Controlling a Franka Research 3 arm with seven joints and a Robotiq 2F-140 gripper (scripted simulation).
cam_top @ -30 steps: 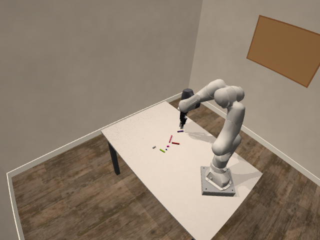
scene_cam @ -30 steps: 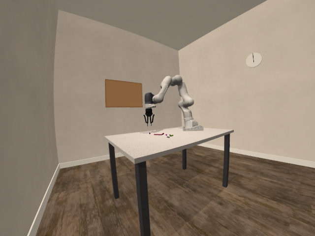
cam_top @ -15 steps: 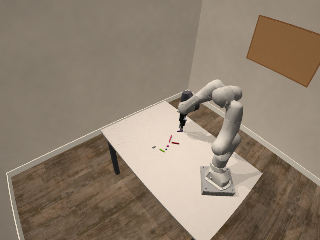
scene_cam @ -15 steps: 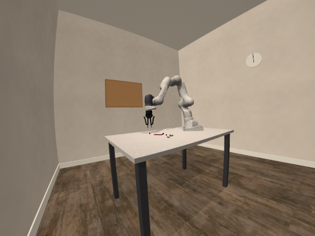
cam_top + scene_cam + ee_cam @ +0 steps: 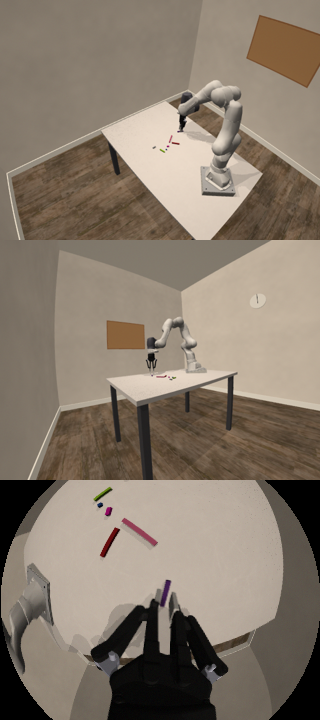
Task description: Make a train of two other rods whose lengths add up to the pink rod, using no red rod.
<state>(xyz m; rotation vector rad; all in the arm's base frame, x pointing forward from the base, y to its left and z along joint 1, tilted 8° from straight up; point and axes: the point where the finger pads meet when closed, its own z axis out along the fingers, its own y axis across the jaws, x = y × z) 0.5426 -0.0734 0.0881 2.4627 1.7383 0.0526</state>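
My hand is 5 cm above the purple rod. Round my hand: red rod: 13 cm to the left, 10 cm behind, 5 cm below; pink rod: 14 cm to the left, 5 cm below, 3 cm behind; magenta rod: 21 cm to the left, 10 cm behind, 5 cm below.
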